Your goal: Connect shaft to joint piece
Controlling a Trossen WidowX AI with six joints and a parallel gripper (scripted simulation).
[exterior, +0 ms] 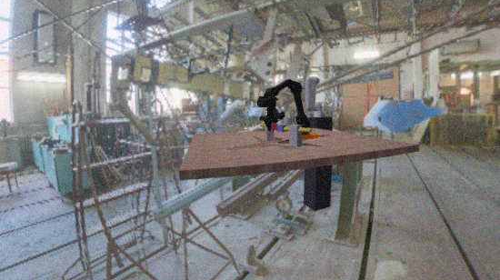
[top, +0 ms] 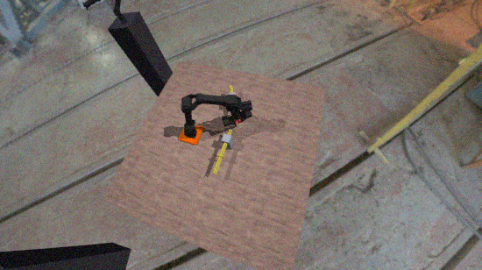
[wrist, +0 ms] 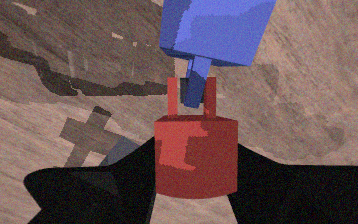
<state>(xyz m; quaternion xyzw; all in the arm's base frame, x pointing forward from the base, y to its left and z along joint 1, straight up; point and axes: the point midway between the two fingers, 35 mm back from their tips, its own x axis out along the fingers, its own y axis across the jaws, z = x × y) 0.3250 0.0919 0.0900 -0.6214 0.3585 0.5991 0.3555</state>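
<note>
Now: gripper tip 1 cm past the red joint piece, 1 cm to the right of it and 3 cm below it.
</note>
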